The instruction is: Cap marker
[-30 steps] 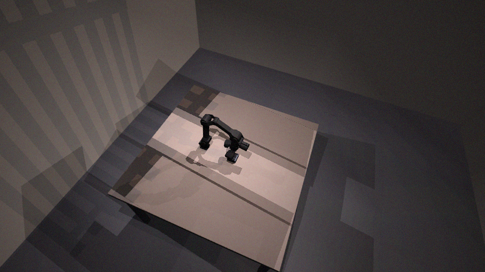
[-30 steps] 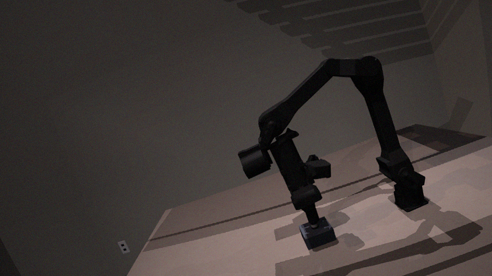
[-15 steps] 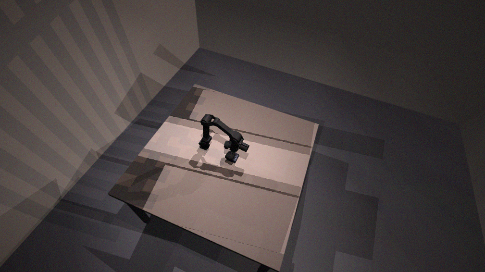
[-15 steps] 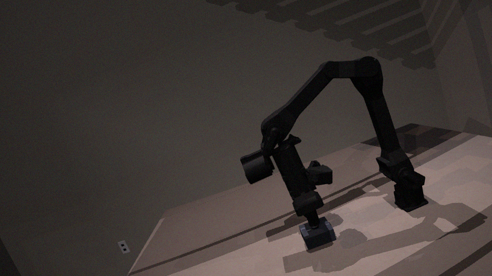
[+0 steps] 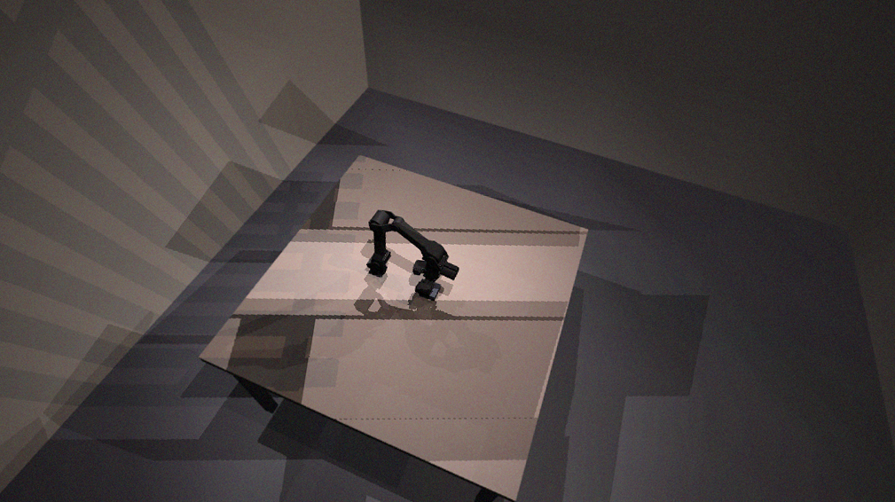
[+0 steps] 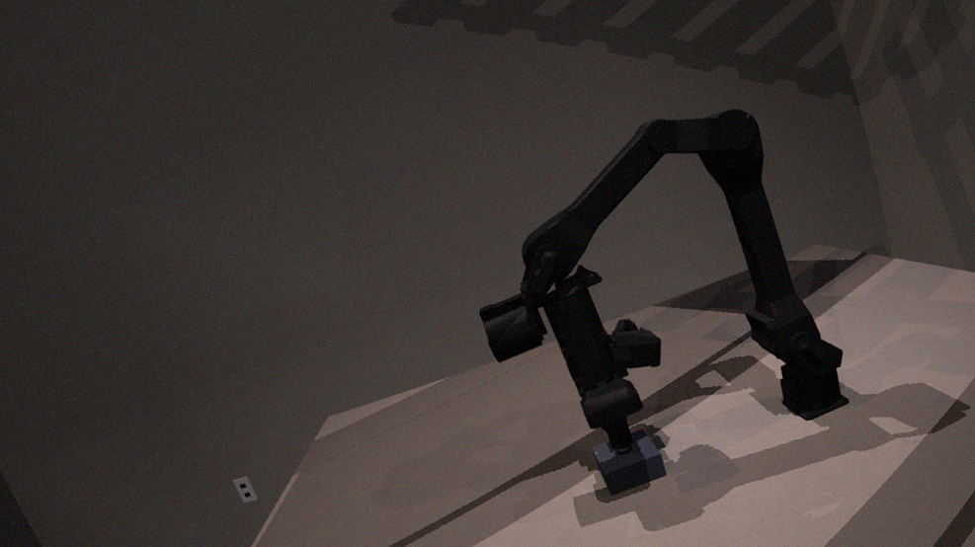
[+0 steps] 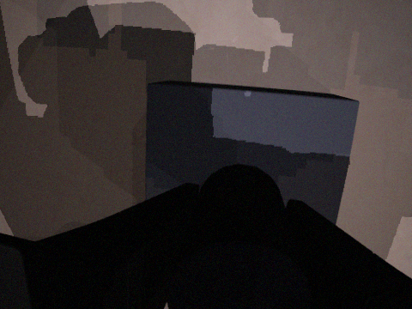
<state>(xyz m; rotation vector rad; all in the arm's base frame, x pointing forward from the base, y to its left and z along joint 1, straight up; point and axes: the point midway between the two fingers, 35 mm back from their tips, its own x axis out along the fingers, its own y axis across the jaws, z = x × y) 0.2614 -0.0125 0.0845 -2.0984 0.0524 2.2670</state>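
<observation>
Now: the dark cap 2 cm above my gripper tip. Also, from my gripper tip: grey holder block (3 cm below).
</observation>
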